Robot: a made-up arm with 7 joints.
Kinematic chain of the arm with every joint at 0, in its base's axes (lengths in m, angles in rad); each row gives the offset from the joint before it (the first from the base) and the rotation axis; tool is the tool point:
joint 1: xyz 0 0 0.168 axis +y
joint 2: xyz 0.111 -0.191 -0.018 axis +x
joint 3: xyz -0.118 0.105 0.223 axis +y
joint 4: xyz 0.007 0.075 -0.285 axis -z
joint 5: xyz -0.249 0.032 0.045 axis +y
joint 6: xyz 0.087 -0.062 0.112 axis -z
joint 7: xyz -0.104 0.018 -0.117 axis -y
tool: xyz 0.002 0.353 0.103
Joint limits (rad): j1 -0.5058..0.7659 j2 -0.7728..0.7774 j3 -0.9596..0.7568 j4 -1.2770..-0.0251 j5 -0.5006..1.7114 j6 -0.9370..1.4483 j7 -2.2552..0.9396
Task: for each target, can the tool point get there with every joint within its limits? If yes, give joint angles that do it. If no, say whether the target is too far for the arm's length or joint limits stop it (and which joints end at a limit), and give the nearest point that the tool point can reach.
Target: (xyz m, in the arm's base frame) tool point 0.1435 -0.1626 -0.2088
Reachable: yes | joints -0.2247 -0.5937 -0.7707 -1.0868 1.1367 0.4407 -0.8882
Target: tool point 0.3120 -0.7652 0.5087
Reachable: no: joint limits stop it (at a limit: joint 1, joint 2, joint 3, joint 6, joint 7) | nearest point 0.0934 -0.5324 0.4992 | short by 0.319 m
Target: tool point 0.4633 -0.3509 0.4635
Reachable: no: joint limits stop it (at a limit: joint 2, joint 3, joint 4, joint 6) | nearest point 0.3617 -0.2429 0.3987 | short by 0.162 m
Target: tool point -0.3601 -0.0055 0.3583
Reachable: yes | joints 0.3585 -0.0690 -0.0359 -0.7885 0.6890 -0.4627 -0.8300
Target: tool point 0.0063 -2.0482 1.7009
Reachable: no: too far | nearest point -0.0893 -0.5398 0.7231 | short by 1.800 m
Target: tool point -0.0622 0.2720 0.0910
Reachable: yes | joints -0.0862 -0.0706 -0.1956 -0.3571 0.0412 0.4398 -1.2764
